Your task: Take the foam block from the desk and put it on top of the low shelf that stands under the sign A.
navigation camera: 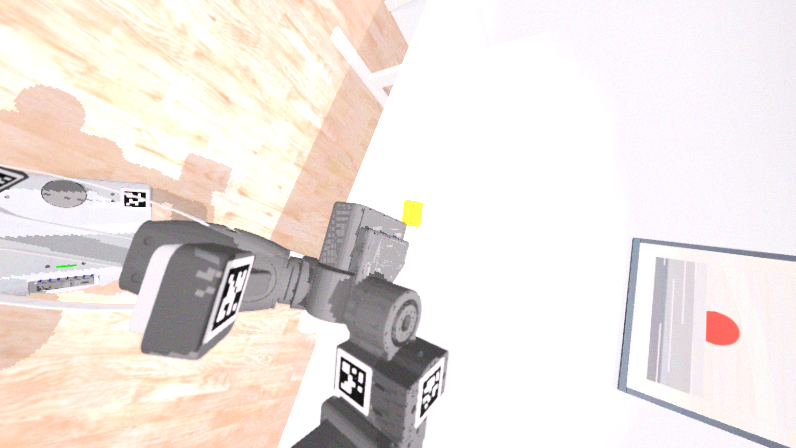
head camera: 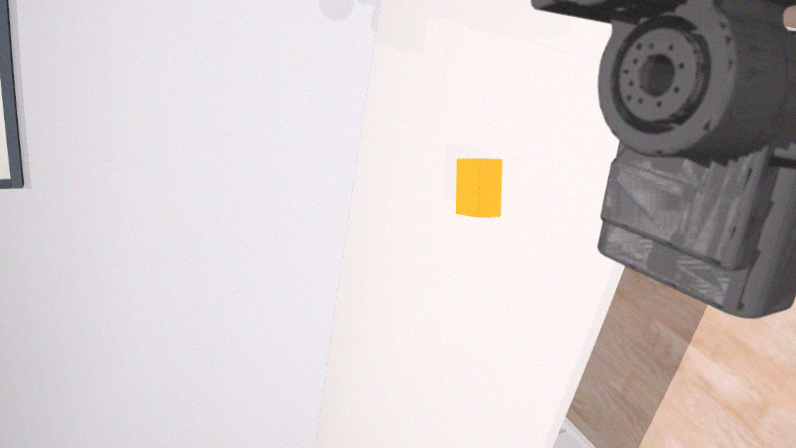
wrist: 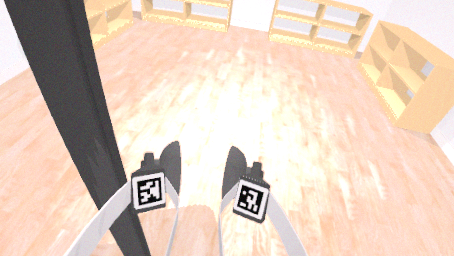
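Where they show: gripper, between the fingertips: (wrist: 203, 162); robot's base, origin of its link: (navigation camera: 65, 192).
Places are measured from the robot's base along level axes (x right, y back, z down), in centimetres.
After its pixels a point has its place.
The foam block (head camera: 479, 187) @[x 74.7, y -2.6, z -76.4 cm] (navigation camera: 412, 213) @[x 74.7, y -2.9, z -76.3 cm] is a yellow-orange block standing on the white desk (head camera: 445, 333) @[x 90.9, y -30.2, z -72.1 cm] (navigation camera: 501, 166). In the wrist view my gripper (wrist: 203, 162) @[x -7.4, y -3.4, z -92.9 cm] is open, with bare floor showing between its fingertips. It faces the room, and the block does not show there. In the head and navigation views my dark wrist hangs at the desk's near edge, beside the block and apart from it in the head view. Low wooden shelves show in the wrist view, one of them at the right (wrist: 431, 95) @[x -92.9, y -206.2, z -36.7 cm]. Sign A does not show, so I cannot tell which shelf stands under it.
A framed picture (head camera: 12, 111) @[x 124.6, y 12.4, z -142.6 cm] (navigation camera: 629, 311) @[x 119.6, y 24.5, z -142.8 cm] hangs on the wall behind the desk. White desk legs show below its edge in the navigation view. My dark mast (wrist: 65, 75) @[x -11.6, y 6.2, z -98.6 cm] crosses the left of the wrist view. Wooden floor lies between it and the shelves.
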